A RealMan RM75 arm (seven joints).
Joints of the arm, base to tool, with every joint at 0 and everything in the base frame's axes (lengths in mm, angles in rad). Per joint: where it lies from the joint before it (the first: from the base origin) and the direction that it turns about. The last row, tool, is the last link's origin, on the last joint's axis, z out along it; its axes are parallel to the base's.
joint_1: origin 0 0 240.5 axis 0 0 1
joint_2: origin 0 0 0 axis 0 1 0
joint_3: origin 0 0 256 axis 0 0 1
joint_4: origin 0 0 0 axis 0 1 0
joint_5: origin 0 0 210 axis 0 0 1
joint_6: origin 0 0 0 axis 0 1 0
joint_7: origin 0 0 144 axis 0 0 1
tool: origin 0 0 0
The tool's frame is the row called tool.
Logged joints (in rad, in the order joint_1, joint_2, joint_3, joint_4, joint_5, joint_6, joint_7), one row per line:
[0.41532 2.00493 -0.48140 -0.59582 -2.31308 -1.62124 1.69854]
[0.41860 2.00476 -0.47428 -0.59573 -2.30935 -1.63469 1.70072]
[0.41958 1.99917 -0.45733 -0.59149 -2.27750 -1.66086 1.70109]
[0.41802 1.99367 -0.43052 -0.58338 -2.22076 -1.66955 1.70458]
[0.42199 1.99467 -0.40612 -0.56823 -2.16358 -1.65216 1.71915]
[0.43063 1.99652 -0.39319 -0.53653 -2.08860 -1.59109 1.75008]
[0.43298 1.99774 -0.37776 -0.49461 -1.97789 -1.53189 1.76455]
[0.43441 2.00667 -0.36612 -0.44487 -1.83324 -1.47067 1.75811]
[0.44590 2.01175 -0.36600 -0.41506 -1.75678 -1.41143 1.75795]
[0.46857 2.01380 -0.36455 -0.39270 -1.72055 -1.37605 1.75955]
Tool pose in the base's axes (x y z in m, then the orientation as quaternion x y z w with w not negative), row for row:
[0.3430 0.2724 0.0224 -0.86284 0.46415 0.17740 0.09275]
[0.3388 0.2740 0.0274 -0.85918 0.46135 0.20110 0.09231]
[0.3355 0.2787 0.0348 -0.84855 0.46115 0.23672 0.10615]
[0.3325 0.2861 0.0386 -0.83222 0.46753 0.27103 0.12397]
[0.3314 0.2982 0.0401 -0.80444 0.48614 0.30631 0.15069]
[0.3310 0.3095 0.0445 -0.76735 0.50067 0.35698 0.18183]
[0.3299 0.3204 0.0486 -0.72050 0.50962 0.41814 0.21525]
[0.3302 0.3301 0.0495 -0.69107 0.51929 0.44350 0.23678]
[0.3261 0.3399 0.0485 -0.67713 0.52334 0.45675 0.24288]
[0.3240 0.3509 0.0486 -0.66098 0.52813 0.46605 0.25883]
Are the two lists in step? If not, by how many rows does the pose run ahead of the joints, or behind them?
The pose runs 1 row ahead of the joints: the pose in row i belongs to the joints in row i + 1.
